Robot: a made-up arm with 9 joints. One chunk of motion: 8 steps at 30 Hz.
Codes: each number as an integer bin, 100 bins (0 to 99) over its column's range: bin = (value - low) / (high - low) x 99, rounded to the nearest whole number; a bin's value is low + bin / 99 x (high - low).
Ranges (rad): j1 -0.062..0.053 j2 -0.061..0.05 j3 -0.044..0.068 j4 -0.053..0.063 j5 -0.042..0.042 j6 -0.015..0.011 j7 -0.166..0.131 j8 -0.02..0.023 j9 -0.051..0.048
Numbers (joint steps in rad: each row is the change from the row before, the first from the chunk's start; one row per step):
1: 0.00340 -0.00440 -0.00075 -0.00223 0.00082 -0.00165 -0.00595 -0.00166 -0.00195
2: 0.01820 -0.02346 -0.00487 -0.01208 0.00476 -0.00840 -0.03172 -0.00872 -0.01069
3: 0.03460 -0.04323 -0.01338 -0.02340 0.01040 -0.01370 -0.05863 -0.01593 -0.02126
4: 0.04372 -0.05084 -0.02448 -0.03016 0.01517 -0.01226 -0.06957 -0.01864 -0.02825
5: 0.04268 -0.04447 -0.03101 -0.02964 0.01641 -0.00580 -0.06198 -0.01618 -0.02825
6: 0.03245 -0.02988 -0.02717 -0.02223 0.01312 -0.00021 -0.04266 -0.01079 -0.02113
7: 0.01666 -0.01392 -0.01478 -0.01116 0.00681 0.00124 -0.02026 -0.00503 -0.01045
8: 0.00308 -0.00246 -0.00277 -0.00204 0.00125 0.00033 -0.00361 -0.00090 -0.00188
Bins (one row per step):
1: 56 50 38 43 50 51 53 42 49
2: 69 33 35 35 55 25 45 26 40
3: 83 16 27 25 62 5 36 9 30
4: 91 9 17 19 67 10 32 3 23
5: 90 15 11 20 69 35 35 9 23
6: 81 28 15 26 65 56 41 21 30
7: 68 42 26 36 58 62 49 34 41
8: 56 52 36 43 51 58 54 44 49

